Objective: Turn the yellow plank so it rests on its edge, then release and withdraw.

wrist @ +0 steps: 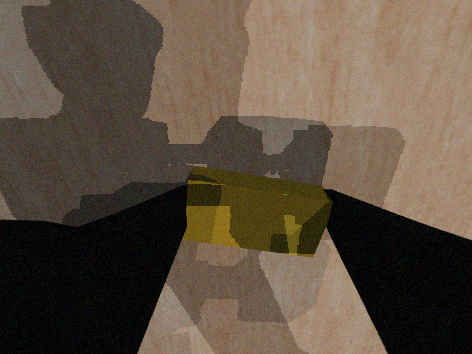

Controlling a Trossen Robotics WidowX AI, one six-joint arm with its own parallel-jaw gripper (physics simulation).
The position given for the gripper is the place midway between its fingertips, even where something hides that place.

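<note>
Visible: a yellow plank (pixel 227 208) and the gripper (pixel 256 195).
</note>
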